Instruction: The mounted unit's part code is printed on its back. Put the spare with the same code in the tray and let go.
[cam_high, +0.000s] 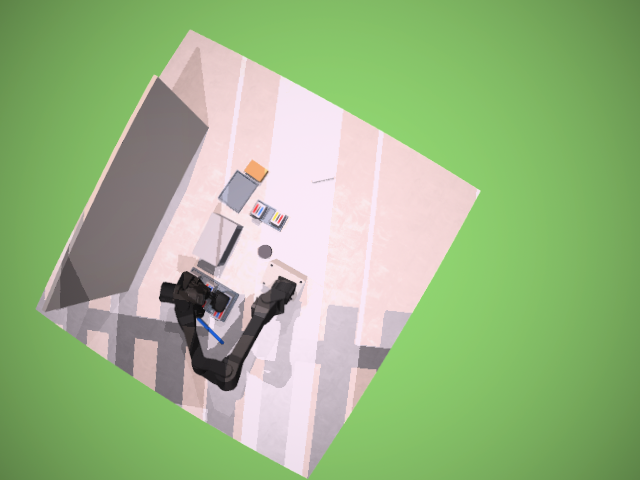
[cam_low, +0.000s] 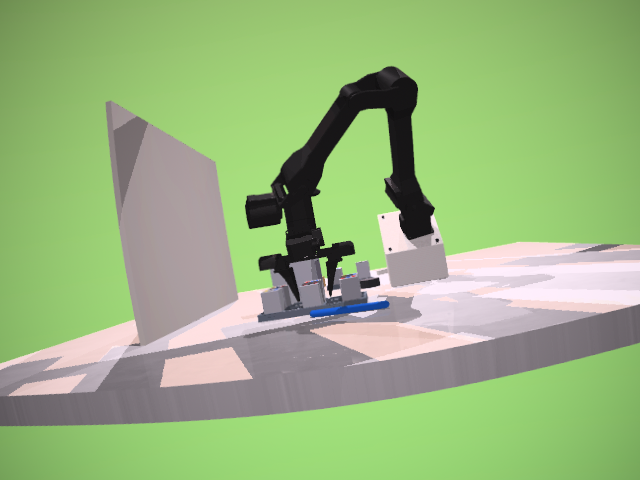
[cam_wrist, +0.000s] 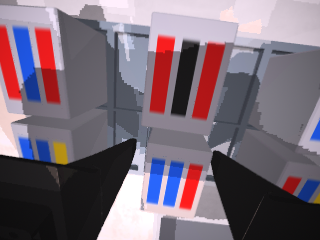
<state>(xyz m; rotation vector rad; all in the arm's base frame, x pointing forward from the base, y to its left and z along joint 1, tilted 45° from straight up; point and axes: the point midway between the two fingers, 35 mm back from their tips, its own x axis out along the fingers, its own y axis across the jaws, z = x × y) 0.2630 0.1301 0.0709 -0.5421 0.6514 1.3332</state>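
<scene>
Now: the grey spare block 2 cm above my gripper tip. The rest, counted from my gripper tip: grey mounted unit: 3 cm ahead, 17 cm to the right, 3 cm above; blue rod: 6 cm behind, 15 cm to the left, 1 cm below; dark rack: 2 cm to the left, 1 cm below.
</scene>
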